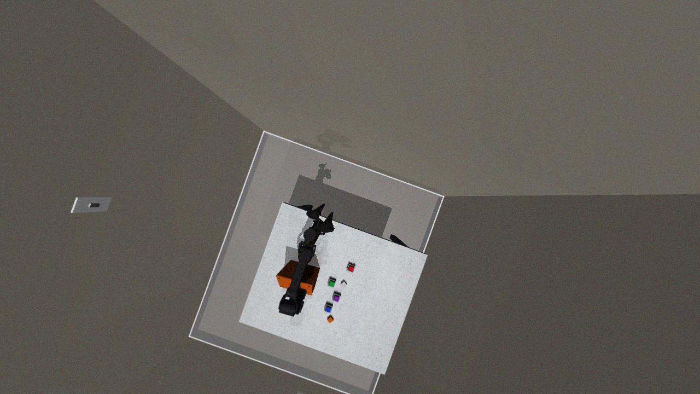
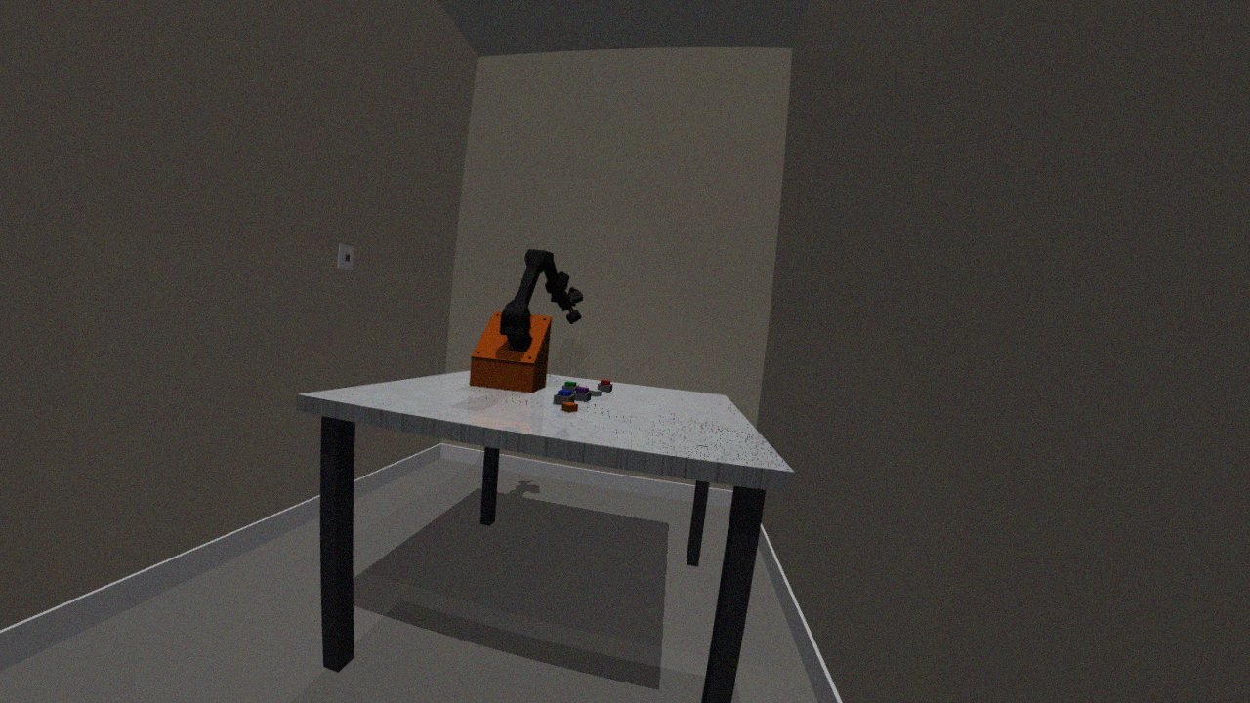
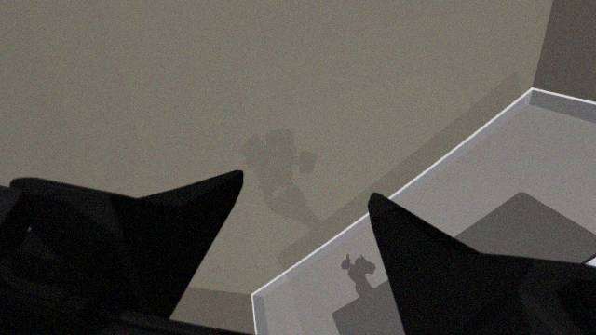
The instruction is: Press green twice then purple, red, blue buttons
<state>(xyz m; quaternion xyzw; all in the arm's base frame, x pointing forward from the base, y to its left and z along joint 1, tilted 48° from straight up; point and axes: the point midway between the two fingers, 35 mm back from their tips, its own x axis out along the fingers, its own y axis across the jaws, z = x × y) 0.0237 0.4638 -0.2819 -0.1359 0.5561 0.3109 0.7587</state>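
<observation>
Right now the purple button is 20 cm ahead of my gripper tip, 61 cm to the right of it and 26 cm below it. Also, from my gripper tip: blue button (17 cm ahead, 70 cm to the right, 26 cm below); then red button (24 cm ahead, 38 cm to the right, 26 cm below); then white block (23 cm ahead, 51 cm to the right, 29 cm below).
</observation>
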